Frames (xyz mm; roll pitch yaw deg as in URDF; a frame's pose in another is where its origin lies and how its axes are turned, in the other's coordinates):
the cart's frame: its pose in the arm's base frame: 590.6 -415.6 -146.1 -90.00 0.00 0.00
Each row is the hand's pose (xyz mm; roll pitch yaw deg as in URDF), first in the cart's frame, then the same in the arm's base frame.
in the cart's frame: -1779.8 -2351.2 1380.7 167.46 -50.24 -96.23
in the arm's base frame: -1189.2 965.1 2205.1 -20.62 -39.48 95.16
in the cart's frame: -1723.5 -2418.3 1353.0 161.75 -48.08 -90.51
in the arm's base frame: -1132.9 937.4 2272.2 -18.94 -41.92 90.46
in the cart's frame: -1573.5 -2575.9 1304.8 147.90 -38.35 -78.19
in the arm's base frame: -982.9 889.2 2429.8 -13.48 -50.14 75.50
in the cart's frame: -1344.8 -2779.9 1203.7 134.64 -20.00 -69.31
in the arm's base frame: -754.2 788.1 2633.8 2.48 -61.53 45.85
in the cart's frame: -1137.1 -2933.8 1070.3 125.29 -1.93 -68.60
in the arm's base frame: -546.5 654.7 2787.7 30.38 -68.52 5.28
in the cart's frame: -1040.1 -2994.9 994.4 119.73 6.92 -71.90
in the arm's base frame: -449.5 578.8 2848.8 49.96 -70.66 -21.34
